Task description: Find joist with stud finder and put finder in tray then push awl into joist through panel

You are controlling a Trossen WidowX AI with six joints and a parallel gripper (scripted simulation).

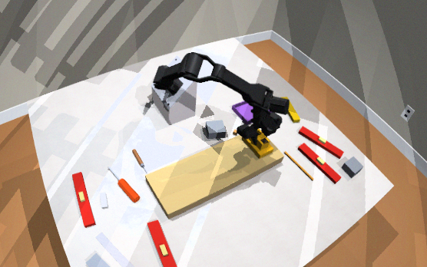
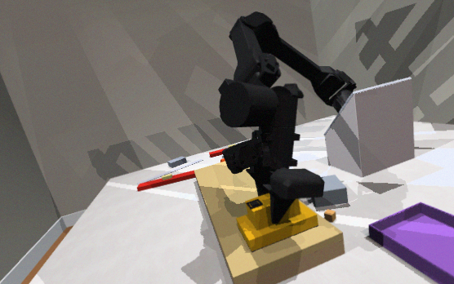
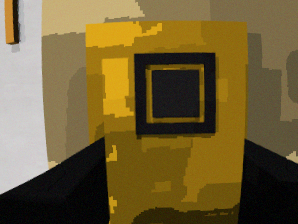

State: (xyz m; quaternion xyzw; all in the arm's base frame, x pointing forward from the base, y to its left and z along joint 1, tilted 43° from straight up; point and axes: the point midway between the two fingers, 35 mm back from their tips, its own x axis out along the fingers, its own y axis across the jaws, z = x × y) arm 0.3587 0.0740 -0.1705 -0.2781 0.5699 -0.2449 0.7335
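My gripper tip is 13 cm past the small brown cube, 1 cm to the left of it and 6 cm above it. Also, from my gripper tip: yellow stud finder: 1 cm ahead, 2 cm above; pencil: 15 cm ahead, 11 cm to the left, 6 cm below; purple tray: 20 cm behind, 15 cm to the left, 5 cm below.
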